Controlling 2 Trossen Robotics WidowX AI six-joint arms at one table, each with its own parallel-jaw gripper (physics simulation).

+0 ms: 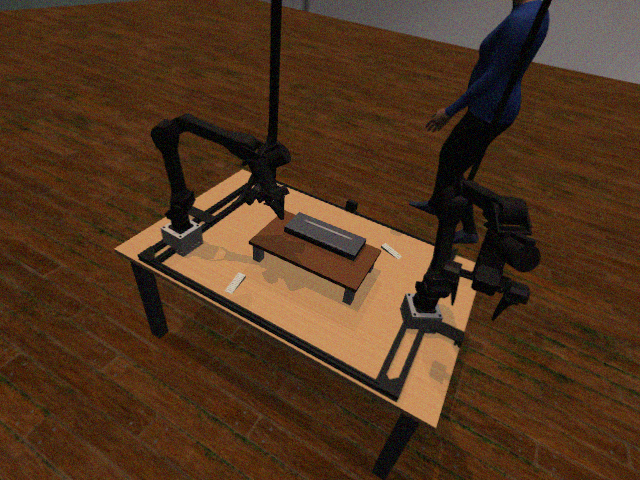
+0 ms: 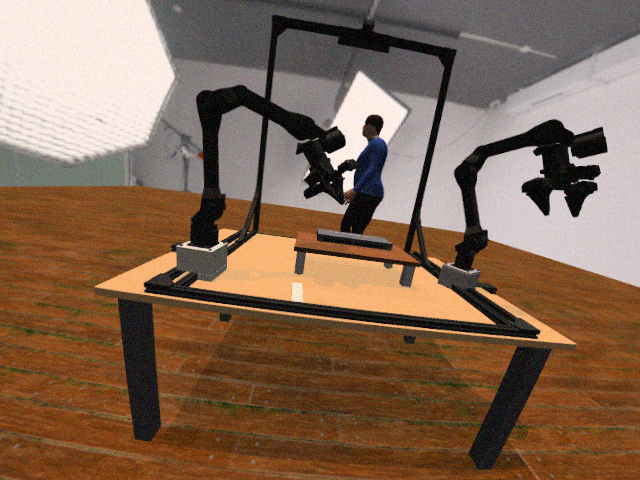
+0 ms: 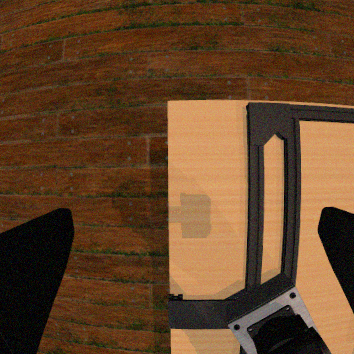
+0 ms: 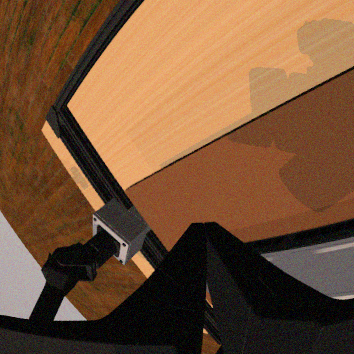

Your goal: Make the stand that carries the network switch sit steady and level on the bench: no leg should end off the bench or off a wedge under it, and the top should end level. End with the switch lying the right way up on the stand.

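Frame: origin at the left arm's base, x right, y ahead, z up, level; metres.
Seen in the pictures: left gripper, fingertip midpoint: [image 1: 471,312] [image 2: 561,216] [image 3: 201,222]; right gripper, fingertip midpoint: [image 1: 282,219] [image 2: 343,204] [image 4: 202,233]; left arm's base, origin of the base link: [image 1: 424,305] [image 2: 461,267] [image 3: 276,332] [image 4: 108,240]; right arm's base, origin of the base link: [image 1: 181,226] [image 2: 203,244].
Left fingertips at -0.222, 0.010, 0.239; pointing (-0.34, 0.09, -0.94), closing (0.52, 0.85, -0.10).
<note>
Pixels of each thing's top centre, then the offset from my left fingertips to it, as dx, dy, dz. "*": a spot on its surface instead. Level surfaces: height alone.
- brown top, surface spot: [image 4: 215,182] [image 1: 317,263] * +0.370, +0.335, -0.221
- dark grey switch, middle of its top: [image 4: 297,288] [image 1: 325,232] [image 2: 353,235] +0.508, +0.307, -0.194
- white ribbed wedge, middle of its top: [image 2: 297,289] [image 1: 235,281] +0.348, +0.615, -0.309
- bench, its level: dz -0.321
The stand has a brown top [image 1: 310,260] [image 2: 356,253] [image 4: 215,182] and grey legs; whether it is exactly level or every foot touches the bench I cannot tell. The dark grey switch [image 1: 324,236] [image 2: 354,239] [image 4: 320,270] lies flat on its back part, a pale strip showing on its upper face. One white ribbed wedge [image 1: 235,283] [image 2: 296,292] lies front left of the stand, another wedge [image 1: 391,251] right of it. My right gripper [image 1: 282,217] [image 2: 343,200] [image 4: 202,233] is shut, empty, above the stand's left end. My left gripper [image 1: 475,310] [image 2: 560,214] [image 3: 201,222] is open and empty, at the bench's right edge.
Black rails [image 1: 268,325] [image 2: 330,311] run along the bench [image 1: 320,330] [image 2: 248,289]. Upright frame posts [image 1: 275,72] [image 2: 433,129] stand at the back. A small black block [image 1: 351,206] sits on the rear rail. A person in blue [image 1: 498,77] [image 2: 371,165] stands behind the bench.
</note>
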